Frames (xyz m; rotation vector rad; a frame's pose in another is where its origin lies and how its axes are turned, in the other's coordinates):
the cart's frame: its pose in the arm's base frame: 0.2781 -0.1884 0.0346 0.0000 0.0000 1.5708
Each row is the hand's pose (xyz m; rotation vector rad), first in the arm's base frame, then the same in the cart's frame.
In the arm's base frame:
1: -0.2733 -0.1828 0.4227 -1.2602 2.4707 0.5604
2: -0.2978 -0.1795 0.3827 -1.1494 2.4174 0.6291
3: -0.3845 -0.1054 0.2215 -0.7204 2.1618 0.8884
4: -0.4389 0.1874 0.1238 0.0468 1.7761 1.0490
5: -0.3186 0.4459 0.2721 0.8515 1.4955 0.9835
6: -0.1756 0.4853 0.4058 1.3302 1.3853 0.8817
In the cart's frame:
1: 0.0056 0.5514 0.3881 0.8144 2.5100 0.0776
2: 0.0089 0.5759 0.3481 0.8505 2.3925 0.0559
3: 0.0830 0.6626 0.1869 0.9547 1.9090 0.0009
4: 0.3758 0.7170 0.0892 1.2076 1.1456 -0.1228
5: 0.6343 0.5967 0.2375 1.5720 0.4313 -0.2106
6: 0.6737 0.4537 0.3712 1.8306 0.0371 -0.2103

